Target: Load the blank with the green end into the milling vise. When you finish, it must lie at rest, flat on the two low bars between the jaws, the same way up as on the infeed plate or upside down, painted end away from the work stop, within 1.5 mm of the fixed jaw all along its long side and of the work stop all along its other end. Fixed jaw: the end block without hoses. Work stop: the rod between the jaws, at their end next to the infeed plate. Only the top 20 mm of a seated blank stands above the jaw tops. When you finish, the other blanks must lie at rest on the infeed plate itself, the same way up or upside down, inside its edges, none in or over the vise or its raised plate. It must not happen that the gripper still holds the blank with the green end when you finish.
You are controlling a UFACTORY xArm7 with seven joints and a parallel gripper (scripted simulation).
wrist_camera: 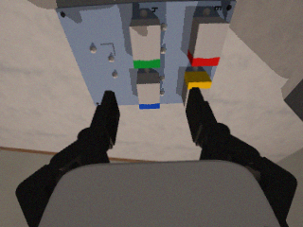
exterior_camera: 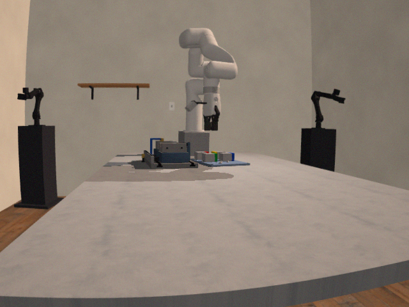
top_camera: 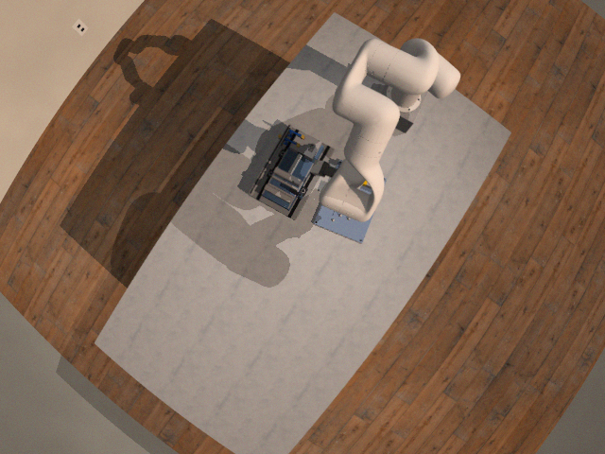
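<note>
The green-ended blank lies 140 mm below my hand and 10 mm ahead of it. Also, from my hand: blue infeed plate 160 mm below, 40 mm to the left, 10 mm behind; then red-ended blank 140 mm below, 80 mm behind, 40 mm to the right; then blue-ended blank 140 mm below, 80 mm to the left, 30 mm behind.
</note>
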